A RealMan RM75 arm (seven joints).
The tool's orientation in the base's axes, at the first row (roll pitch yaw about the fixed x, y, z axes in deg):
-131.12, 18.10, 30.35
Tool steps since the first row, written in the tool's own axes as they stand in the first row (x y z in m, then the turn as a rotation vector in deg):
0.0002, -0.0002, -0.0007, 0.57, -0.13, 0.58
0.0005, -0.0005, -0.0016, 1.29, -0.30, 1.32
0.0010, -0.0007, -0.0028, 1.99, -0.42, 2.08
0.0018, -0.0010, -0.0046, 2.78, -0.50, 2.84
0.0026, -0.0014, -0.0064, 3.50, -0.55, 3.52
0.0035, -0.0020, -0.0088, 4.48, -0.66, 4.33
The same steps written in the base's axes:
0.0005, -0.0001, 0.0005, 0.13, 0.68, -0.45
0.0012, -0.0003, 0.0012, 0.28, 1.55, -1.01
0.0023, -0.0006, 0.0019, 0.42, 2.38, -1.62
0.0039, -0.0010, 0.0030, 0.63, 3.23, -2.28
0.0055, -0.0013, 0.0042, 0.84, 3.98, -2.89
0.0075, -0.0018, 0.0058, 1.18, 4.97, -3.63

